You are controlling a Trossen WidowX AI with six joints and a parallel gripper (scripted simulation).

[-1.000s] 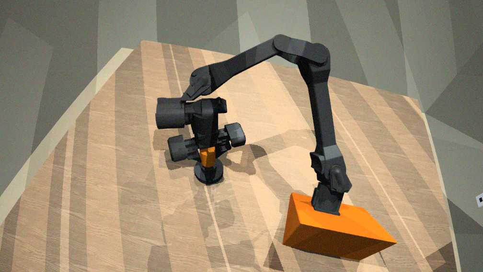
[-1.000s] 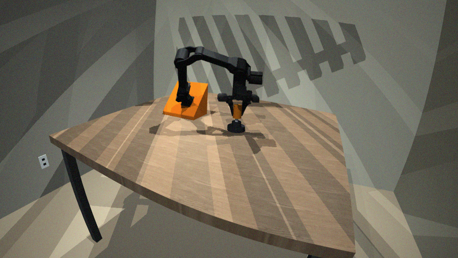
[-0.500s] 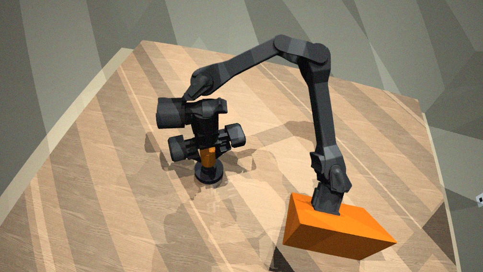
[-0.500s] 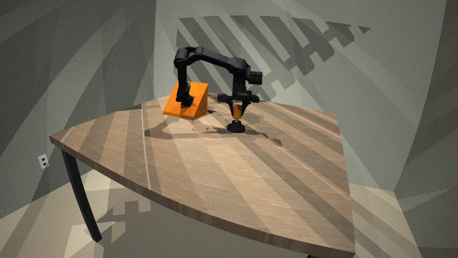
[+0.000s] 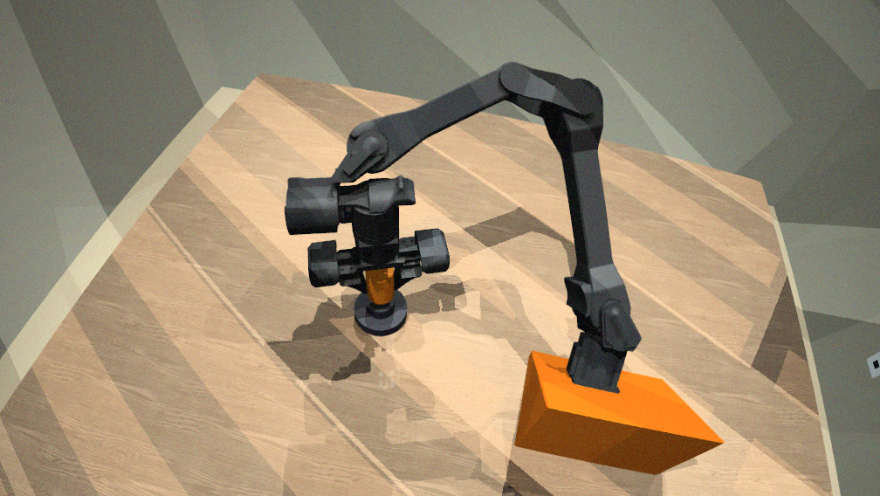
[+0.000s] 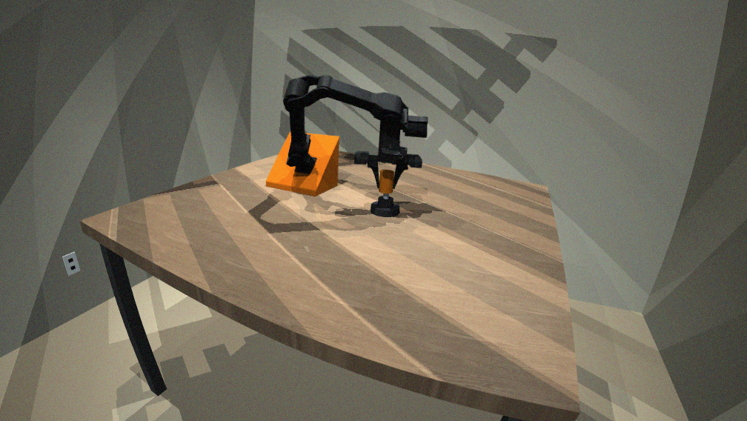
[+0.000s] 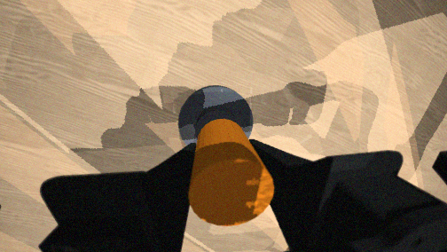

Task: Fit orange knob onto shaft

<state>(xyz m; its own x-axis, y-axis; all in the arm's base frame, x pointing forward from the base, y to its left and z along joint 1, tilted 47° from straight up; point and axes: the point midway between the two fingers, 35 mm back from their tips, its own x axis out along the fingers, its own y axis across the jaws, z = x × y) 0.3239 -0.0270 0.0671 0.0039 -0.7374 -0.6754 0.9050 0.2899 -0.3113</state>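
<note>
Now: the round pedestal 4 cm below my gripper tip. The rest, counted from my gripper tip: orange knob (3 cm above).
</note>
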